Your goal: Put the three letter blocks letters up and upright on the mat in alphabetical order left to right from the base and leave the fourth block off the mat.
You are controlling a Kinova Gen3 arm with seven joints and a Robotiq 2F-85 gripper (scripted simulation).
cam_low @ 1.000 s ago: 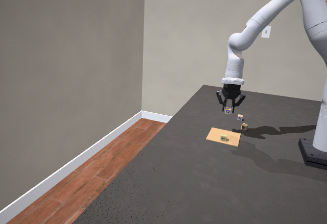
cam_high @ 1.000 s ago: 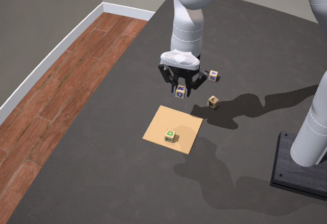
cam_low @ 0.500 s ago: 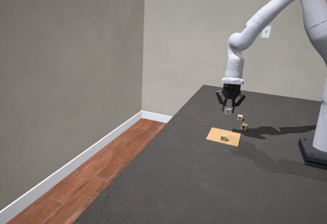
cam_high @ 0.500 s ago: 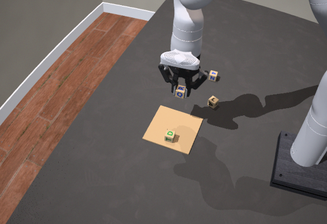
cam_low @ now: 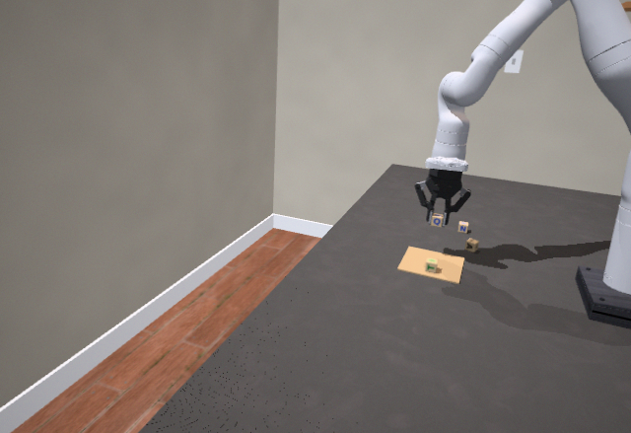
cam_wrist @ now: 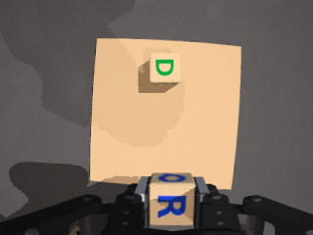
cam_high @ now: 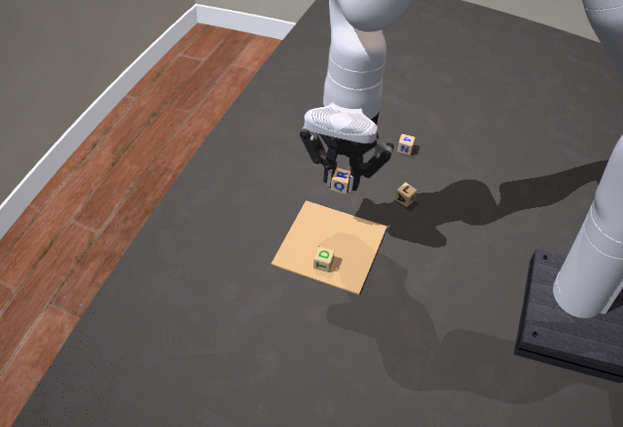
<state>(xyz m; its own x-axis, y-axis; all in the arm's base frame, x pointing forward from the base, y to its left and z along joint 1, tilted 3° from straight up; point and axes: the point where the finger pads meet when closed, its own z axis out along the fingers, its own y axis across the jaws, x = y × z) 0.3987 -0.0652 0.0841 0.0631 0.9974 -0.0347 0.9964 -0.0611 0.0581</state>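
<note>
Now: hand 50 mm to the right of the tan mat and 100 mm above it.
</note>
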